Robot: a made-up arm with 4 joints. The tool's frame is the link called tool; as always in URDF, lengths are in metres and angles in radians. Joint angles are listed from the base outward.
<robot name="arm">
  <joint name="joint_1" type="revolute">
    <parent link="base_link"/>
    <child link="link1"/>
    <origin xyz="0 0 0.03" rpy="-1.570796 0 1.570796"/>
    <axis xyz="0 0 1"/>
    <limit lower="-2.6" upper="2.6"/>
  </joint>
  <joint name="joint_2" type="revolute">
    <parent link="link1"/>
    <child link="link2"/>
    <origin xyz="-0.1 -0.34 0.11" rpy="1.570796 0 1.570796"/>
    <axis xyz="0 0 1"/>
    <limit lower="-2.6" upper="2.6"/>
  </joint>
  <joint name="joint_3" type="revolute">
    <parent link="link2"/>
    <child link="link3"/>
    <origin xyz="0.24 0.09 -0.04" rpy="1.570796 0 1.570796"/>
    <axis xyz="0 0 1"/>
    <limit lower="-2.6" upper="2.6"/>
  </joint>
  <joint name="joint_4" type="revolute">
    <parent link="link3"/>
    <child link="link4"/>
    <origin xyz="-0.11 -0.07 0.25" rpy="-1.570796 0 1.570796"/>
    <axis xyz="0 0 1"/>
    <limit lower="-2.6" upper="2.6"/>
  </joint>
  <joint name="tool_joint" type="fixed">
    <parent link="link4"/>
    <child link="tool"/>
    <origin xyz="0.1 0.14 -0.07" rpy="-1.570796 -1.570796 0"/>
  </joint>
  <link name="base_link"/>
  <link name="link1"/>
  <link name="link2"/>
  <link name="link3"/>
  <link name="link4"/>
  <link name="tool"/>
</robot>
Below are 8 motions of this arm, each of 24 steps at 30 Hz.
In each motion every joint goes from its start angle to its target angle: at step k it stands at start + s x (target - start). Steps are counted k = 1, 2, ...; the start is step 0. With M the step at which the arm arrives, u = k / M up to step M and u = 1 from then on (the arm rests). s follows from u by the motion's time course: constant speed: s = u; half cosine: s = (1 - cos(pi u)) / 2; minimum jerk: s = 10 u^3 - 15 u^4 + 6 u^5.
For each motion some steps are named. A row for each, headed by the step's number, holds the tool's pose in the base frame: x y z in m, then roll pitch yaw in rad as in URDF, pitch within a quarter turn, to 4 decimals.
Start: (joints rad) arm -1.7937 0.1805 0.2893 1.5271
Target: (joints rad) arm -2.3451 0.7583 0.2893 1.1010
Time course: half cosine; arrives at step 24
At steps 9, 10, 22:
9: -0.3382 0.0970 -0.2913 -2.9465 0.1350 0.4379
10: -0.3469 0.0967 -0.2894 -2.9483 0.1072 0.4737
22: -0.4094 0.0918 -0.2919 -3.0532 -0.2484 0.7605

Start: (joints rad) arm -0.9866 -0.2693 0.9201 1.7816
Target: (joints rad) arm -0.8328 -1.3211 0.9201 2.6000
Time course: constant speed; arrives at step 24
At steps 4, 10, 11, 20, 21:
4: -0.1479 -0.0413 -0.3249 2.8475 0.5271 -0.8857
10: 0.0047 -0.0398 -0.3391 -3.1132 0.4077 -1.0455
11: 0.0317 -0.0431 -0.3383 -3.0574 0.3891 -1.0720
20: 0.2742 -0.1209 -0.2812 -2.5302 0.2439 -1.3105
21: 0.2993 -0.1346 -0.2689 -2.4690 0.2306 -1.3372

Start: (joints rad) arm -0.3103 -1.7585 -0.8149 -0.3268
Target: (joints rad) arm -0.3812 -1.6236 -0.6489 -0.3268
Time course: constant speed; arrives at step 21
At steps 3, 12, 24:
3: 0.2927 -0.1525 0.2907 -2.2417 -1.0796 1.8233
12: 0.2888 -0.1530 0.2698 -2.1801 -1.1898 1.7959
24: 0.2843 -0.1529 0.2493 -2.0813 -1.2992 1.7282

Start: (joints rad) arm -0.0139 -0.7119 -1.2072 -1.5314
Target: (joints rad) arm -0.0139 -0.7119 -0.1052 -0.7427
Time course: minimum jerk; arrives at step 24
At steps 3, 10, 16, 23, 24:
3: 0.1610 -0.0722 -0.1667 -2.1898 -0.2589 1.2751
10: 0.1442 -0.0447 -0.1272 -1.8141 -0.4705 0.9567
16: 0.1403 -0.0295 -0.0520 -1.1697 -0.6702 0.4228
23: 0.1411 -0.0373 -0.0143 -0.8161 -0.7089 0.1278
24: 0.1411 -0.0374 -0.0142 -0.8149 -0.7090 0.1268

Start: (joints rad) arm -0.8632 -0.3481 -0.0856 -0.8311
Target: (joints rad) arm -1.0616 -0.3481 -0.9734 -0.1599
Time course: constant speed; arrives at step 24
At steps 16, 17, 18, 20, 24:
16: -0.0739 0.0280 -0.0553 0.4265 -0.7349 0.1598
17: -0.0766 0.0244 -0.0555 0.4417 -0.7630 0.1873
18: -0.0790 0.0209 -0.0559 0.4554 -0.7909 0.2158
20: -0.0829 0.0137 -0.0568 0.4778 -0.8463 0.2767
24: -0.0877 -0.0005 -0.0593 0.4974 -0.9535 0.4190

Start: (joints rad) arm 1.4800 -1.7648 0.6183 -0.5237
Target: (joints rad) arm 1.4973 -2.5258 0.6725 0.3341
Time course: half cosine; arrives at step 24
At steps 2, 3, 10, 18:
2: 0.2992 0.4078 0.1609 -2.1043 -0.7077 1.7928
3: 0.2953 0.4129 0.1624 -2.0881 -0.7081 1.8099
10: 0.2330 0.4779 0.1893 -1.8277 -0.7128 2.0788
18: 0.1552 0.5347 0.2368 -1.4375 -0.7138 2.4622

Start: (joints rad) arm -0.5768 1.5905 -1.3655 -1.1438
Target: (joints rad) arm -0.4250 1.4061 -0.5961 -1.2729
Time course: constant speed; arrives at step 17
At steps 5, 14, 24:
5: -0.6447 -0.2995 0.4147 0.3591 -0.1008 1.5563
14: -0.6623 -0.2094 0.3630 0.1926 0.3808 1.4650
24: -0.6650 -0.1846 0.3399 0.1231 0.5378 1.4122

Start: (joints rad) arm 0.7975 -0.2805 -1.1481 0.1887
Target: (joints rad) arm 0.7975 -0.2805 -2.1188 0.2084
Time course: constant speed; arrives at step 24
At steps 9, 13, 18, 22, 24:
9: -0.1028 -0.0732 0.0983 -0.1407 0.7797 1.4915
13: -0.1085 -0.0744 0.0975 0.0243 0.8208 1.7164
18: -0.1156 -0.0767 0.0973 0.2492 0.8340 2.0152
22: -0.1210 -0.0791 0.0980 0.4260 0.8125 2.2514
24: -0.1236 -0.0805 0.0985 0.5086 0.7917 2.3639

